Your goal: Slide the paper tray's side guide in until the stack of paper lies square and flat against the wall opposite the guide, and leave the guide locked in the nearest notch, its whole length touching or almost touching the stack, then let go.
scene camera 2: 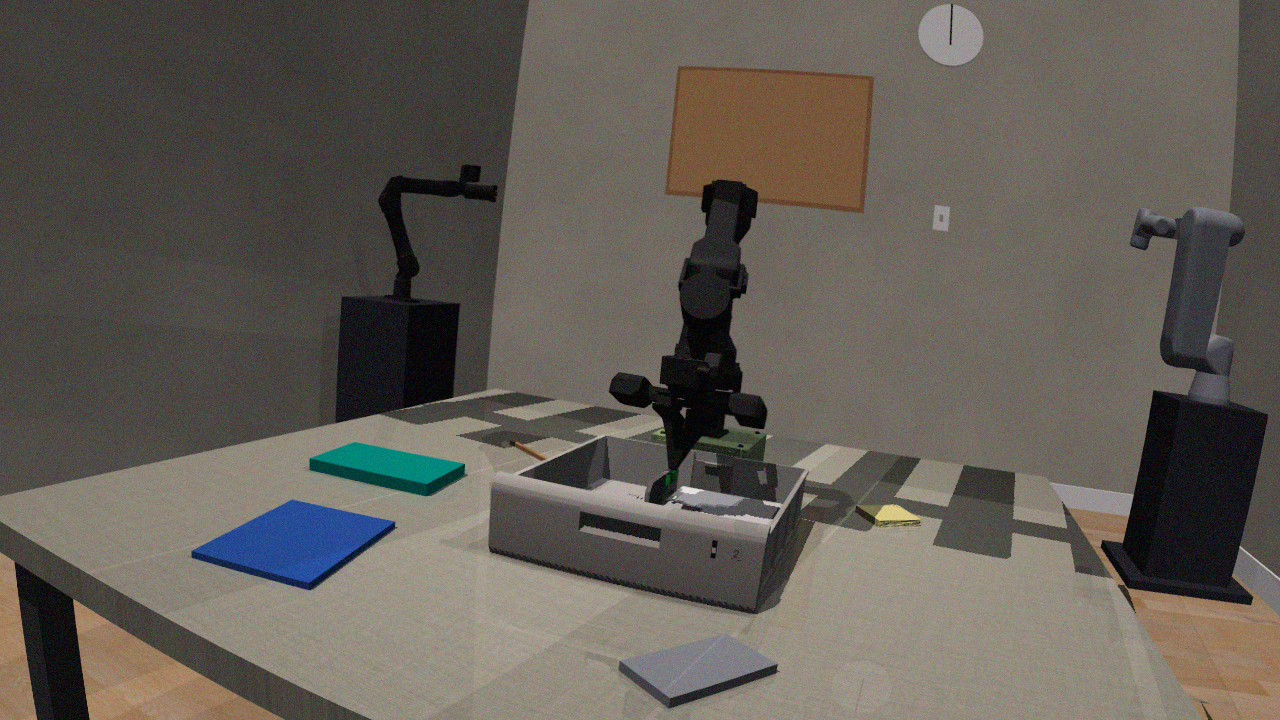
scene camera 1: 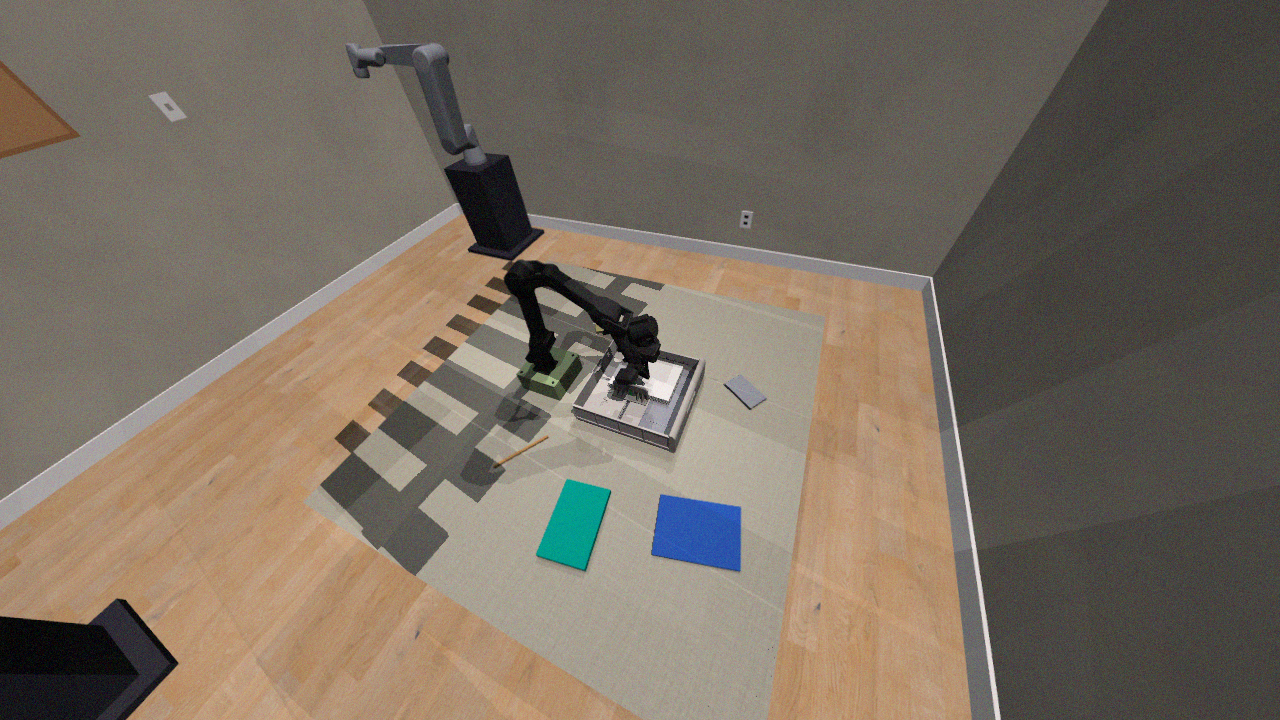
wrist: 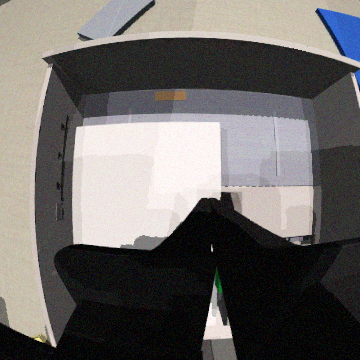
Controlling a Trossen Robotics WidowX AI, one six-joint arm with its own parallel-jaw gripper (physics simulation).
Note:
My gripper is shut, holding nothing. Also in view: a white paper stack. On the table rest a blue sheet, a grey pad and a teal pad. Further things: a grey paper tray.
My gripper shows as well in scene camera 1 and in the wrist view.

